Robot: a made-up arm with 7 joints.
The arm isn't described. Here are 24 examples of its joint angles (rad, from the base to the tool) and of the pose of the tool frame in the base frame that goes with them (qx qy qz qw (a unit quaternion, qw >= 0); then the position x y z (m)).
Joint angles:
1: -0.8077 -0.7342 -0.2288 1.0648 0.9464 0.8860 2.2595
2: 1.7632 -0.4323 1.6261 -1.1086 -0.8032 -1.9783 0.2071
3: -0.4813 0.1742 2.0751 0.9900 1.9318 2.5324 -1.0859
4: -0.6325 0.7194 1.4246 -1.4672 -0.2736 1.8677 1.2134
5: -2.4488 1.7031 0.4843 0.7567 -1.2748 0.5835 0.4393
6: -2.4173 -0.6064 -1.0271 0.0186 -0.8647 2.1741 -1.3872
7: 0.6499 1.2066 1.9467 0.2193 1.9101 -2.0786 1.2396
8: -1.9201 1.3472 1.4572 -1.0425 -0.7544 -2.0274 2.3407
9: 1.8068 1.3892 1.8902 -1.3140 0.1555 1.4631 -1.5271
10: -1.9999 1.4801 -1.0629 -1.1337 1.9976 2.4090 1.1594
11: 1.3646 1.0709 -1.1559 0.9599 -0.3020 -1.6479 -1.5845
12: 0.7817 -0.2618 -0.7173 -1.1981 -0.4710 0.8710 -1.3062
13: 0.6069 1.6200 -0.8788 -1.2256 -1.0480 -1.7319 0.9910
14: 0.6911 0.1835 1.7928 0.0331 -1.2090 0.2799 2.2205
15: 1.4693 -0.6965 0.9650 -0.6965 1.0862 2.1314 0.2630
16: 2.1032 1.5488 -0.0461 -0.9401 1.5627 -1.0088 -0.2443
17: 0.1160 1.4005 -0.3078 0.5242 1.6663 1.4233 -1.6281
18: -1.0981 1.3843 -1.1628 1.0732 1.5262 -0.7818 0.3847
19: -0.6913 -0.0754 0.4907 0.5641 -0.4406 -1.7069 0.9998
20: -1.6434 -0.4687 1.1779 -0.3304 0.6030 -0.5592 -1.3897
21: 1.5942 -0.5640 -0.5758 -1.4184 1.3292 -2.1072 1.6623
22: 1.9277 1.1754 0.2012 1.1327 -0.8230 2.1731 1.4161
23: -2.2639 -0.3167 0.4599 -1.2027 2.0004 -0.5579 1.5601
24: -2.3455 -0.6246 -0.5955 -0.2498 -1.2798 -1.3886 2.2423
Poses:
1: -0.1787 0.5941 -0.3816 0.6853 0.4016 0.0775 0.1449
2: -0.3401 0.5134 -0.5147 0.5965 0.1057 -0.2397 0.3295
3: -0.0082 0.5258 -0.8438 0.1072 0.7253 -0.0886 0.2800
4: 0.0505 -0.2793 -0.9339 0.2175 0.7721 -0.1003 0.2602
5: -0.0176 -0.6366 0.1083 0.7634 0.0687 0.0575 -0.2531
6: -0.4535 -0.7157 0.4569 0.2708 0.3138 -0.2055 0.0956
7: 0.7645 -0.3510 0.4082 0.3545 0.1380 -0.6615 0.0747
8: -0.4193 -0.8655 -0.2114 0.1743 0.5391 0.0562 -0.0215
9: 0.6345 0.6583 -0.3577 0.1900 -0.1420 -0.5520 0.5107
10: 0.1757 -0.7611 0.4831 0.3955 0.3013 -0.1714 -0.2163
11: -0.4505 -0.8049 0.3812 0.0619 0.1492 -0.5125 0.2964
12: 0.5649 -0.4338 -0.6994 0.0598 0.2914 -0.1970 0.2905
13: 0.2218 -0.5439 -0.7824 0.2070 0.2968 -0.2735 0.3082
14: -0.2731 -0.4655 0.3281 0.7753 0.1637 -0.6759 -0.0009
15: -0.3476 0.5055 0.5109 0.6022 0.1670 -0.3160 0.5368
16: -0.0149 0.9524 0.0534 0.2999 0.1749 -0.1850 0.1569
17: -0.8904 -0.3261 0.3170 0.0208 0.0695 -0.4972 0.4115
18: -0.0119 -0.4197 -0.8284 0.3708 0.5496 0.0616 0.1833
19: -0.4163 -0.4050 -0.1224 0.8048 0.2955 -0.1430 -0.0247
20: -0.3847 -0.4445 -0.0032 0.8089 0.1399 -0.0872 0.0006
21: -0.0739 0.0319 0.6536 0.7525 -0.1790 -0.4776 0.2336
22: 0.9044 -0.1810 -0.3778 0.0806 -0.3783 -0.1957 0.2983
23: -0.4835 -0.7847 0.2029 0.3305 0.3955 -0.0968 -0.0918
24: 0.8130 -0.3858 0.2626 0.3482 0.0383 0.0864 -0.0836
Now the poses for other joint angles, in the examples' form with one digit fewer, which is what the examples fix.
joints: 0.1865 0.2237 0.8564 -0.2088 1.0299 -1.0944 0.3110
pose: 0.151 -0.564 -0.230 0.778 0.156 -0.286 0.111
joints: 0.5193 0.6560 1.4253 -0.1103 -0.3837 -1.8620 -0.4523
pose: -0.708 0.118 -0.121 0.686 0.145 -0.354 0.294
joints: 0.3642 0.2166 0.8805 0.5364 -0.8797 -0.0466 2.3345
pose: -0.470 -0.592 0.242 0.609 0.300 -0.657 0.029
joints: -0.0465 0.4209 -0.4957 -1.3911 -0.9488 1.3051 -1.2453
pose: -0.676 -0.174 0.712 0.084 0.364 -0.394 0.438
